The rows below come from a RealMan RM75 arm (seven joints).
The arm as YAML. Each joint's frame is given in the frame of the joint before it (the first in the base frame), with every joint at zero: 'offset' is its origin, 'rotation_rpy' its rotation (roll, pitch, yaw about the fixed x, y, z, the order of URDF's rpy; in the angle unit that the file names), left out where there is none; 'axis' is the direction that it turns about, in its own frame. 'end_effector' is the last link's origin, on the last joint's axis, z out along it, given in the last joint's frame.
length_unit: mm
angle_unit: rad
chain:
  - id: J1
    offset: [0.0, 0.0, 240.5]
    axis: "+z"
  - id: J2
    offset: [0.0, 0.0, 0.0]
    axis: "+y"
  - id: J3
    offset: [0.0, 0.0, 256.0]
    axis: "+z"
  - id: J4
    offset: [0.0, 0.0, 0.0]
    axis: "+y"
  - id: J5
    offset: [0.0, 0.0, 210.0]
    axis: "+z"
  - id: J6
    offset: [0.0, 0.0, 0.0]
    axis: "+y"
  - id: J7
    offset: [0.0, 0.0, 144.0]
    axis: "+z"
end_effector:
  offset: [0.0, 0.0, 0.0]
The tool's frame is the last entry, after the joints.
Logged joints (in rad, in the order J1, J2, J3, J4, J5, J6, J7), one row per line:
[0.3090 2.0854 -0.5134 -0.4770 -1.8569 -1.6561 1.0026]
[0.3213 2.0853 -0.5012 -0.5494 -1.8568 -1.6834 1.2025]
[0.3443 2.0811 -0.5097 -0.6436 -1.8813 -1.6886 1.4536]
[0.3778 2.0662 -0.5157 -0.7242 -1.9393 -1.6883 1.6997]
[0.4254 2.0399 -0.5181 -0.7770 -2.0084 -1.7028 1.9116]
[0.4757 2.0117 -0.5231 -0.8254 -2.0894 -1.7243 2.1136]
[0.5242 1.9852 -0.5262 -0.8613 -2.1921 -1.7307 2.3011]
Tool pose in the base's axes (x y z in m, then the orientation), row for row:
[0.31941 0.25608 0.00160 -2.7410 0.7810 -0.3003]
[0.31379 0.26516 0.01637 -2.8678 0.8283 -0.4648]
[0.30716 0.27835 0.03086 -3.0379 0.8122 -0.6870]
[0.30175 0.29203 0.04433 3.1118 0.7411 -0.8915]
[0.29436 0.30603 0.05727 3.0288 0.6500 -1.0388]
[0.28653 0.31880 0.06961 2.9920 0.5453 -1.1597]
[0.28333 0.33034 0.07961 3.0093 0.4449 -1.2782]
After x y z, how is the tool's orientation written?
As angles about the fixed x, y, z axes (roll, pitch, yaw), in radians.
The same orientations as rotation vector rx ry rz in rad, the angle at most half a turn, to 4 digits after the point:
[-2.4242 0.5766 0.9353]
[-2.4143 0.7280 0.9968]
[-2.4246 0.9287 1.0056]
[-2.4314 1.1446 0.9593]
[-2.4376 1.3329 0.8903]
[-2.4260 1.5173 0.7866]
[-2.3630 1.7017 0.6437]

